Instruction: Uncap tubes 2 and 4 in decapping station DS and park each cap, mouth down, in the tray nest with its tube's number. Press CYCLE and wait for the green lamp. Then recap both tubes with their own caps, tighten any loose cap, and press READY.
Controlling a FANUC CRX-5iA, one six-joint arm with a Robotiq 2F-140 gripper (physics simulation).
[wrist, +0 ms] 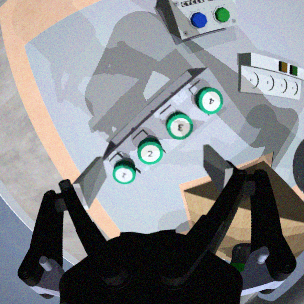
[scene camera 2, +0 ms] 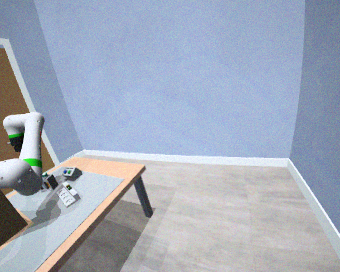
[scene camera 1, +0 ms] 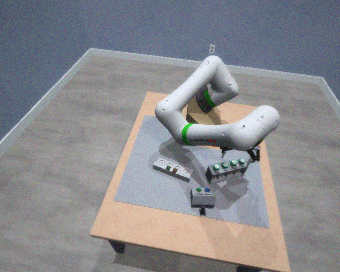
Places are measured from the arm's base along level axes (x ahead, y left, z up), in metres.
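Where they show: gripper, between the fingertips: (wrist: pixel 152 161) (scene camera 1: pixel 234 159); arm's base, origin of its link: (scene camera 1: pixel 202 103).
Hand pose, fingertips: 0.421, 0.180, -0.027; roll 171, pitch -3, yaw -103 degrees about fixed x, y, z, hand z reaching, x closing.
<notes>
Things, the pixels of their centre, and the offset from my fingertips, as dx, dy, dz. "*": a spot on its surface instead. Level surfaces: height alone.
- Cap 1, middle of its body: (wrist: pixel 123 171) -0.016, +0.049, -0.023
- cap 2, middle of its body: (wrist: pixel 149 150) +0.005, +0.001, -0.021
- cap 3, middle of its body: (wrist: pixel 178 125) +0.025, -0.047, -0.023
- cap 4, middle of its body: (wrist: pixel 208 99) +0.045, -0.095, -0.023
- white tray, middle of its body: (wrist: pixel 280 79) (scene camera 1: pixel 173 167) (scene camera 2: pixel 66 192) +0.022, -0.325, -0.110
- blue button, a spot on its surface: (wrist: pixel 199 20) * +0.157, -0.136, -0.068
- green button, a spot on its surface: (wrist: pixel 222 15) * +0.161, -0.179, -0.068
- control box, middle of its body: (wrist: pixel 199 9) (scene camera 1: pixel 202 196) (scene camera 2: pixel 71 172) +0.185, -0.156, -0.095
- Small amber, middle of its body: (wrist: pixel 284 66) +0.055, -0.314, -0.084
- grey mat, height of its surface: dz -0.137
- wooden table, height of its surface: dz -0.140
The decapping station (scene camera 1: pixel 209 175) (wrist: pixel 106 148) holds several tubes in a row, with green-rimmed white caps on top. Cap 1 (wrist: pixel 124 174), cap 2 (wrist: pixel 150 152), cap 3 (wrist: pixel 179 126) and cap 4 (wrist: pixel 209 101) all sit on their tubes; whether any is loose I cannot tell. My gripper (scene camera 1: pixel 240 154) (wrist: pixel 152 161) is wide open and empty above the station, with caps 1 and 2 beyond the gap between its fingertips in the wrist view. The white tray (scene camera 1: pixel 171 170) (scene camera 2: pixel 66 196) (wrist: pixel 270 86) shows ringed nests without caps. The blue button (wrist: pixel 199 20) and green button (wrist: pixel 222 15) are on the control box (scene camera 1: pixel 203 199) (scene camera 2: pixel 75 173).
Small amber (wrist: pixel 283 66) and green (wrist: pixel 293 70) blocks sit at one side of the tray; both look dark. A wooden box (scene camera 1: pixel 196 117) (wrist: pixel 220 212) stands near the arm's base. The grey mat (scene camera 1: pixel 135 185) lies on the wooden table (scene camera 1: pixel 150 232).
</notes>
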